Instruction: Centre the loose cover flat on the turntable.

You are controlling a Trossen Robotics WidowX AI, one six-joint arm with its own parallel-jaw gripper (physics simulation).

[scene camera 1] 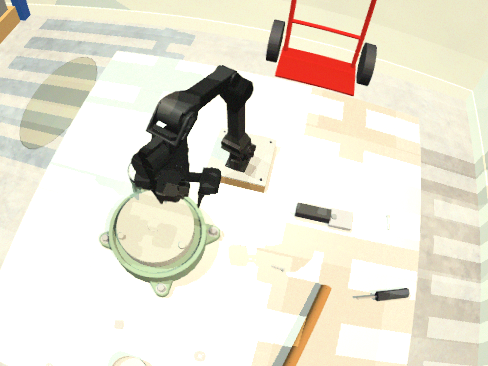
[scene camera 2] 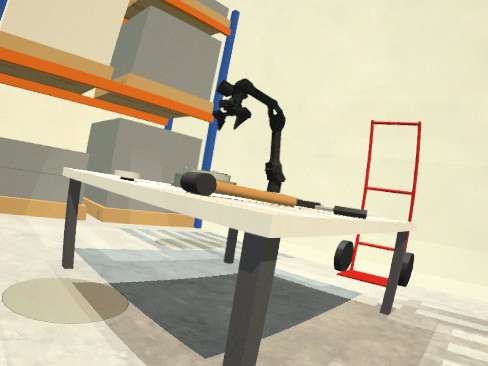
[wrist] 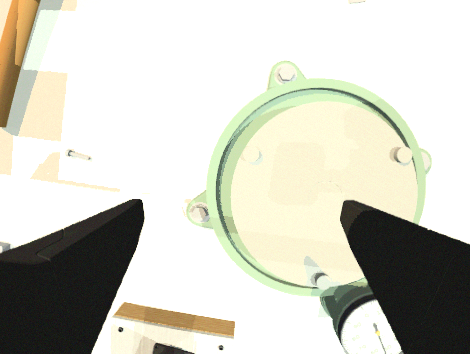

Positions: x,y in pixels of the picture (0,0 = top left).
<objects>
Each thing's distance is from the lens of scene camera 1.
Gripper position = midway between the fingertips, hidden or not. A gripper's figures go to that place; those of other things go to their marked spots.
my gripper (scene camera 1: 180,205): 0.96 m
cover (scene camera 1: 153,234): 1.16 m
turntable (scene camera 1: 161,279): 1.16 m
</objects>
